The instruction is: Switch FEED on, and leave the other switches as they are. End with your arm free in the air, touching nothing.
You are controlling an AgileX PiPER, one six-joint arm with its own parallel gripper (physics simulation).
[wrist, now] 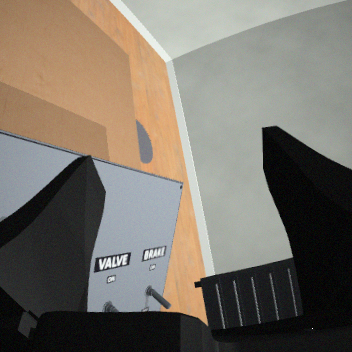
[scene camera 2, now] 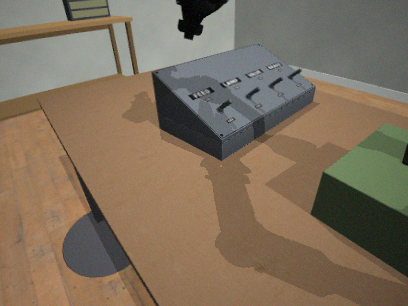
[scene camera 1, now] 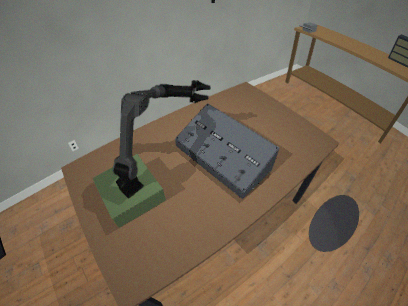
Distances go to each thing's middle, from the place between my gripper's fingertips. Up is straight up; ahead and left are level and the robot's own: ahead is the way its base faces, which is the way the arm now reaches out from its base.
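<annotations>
Hand position relative to the grey sloped switch panel (scene camera 2: 188, 95): my hand is 5 cm past the panel, 15 cm to the left of it and 25 cm above it.
</annotations>
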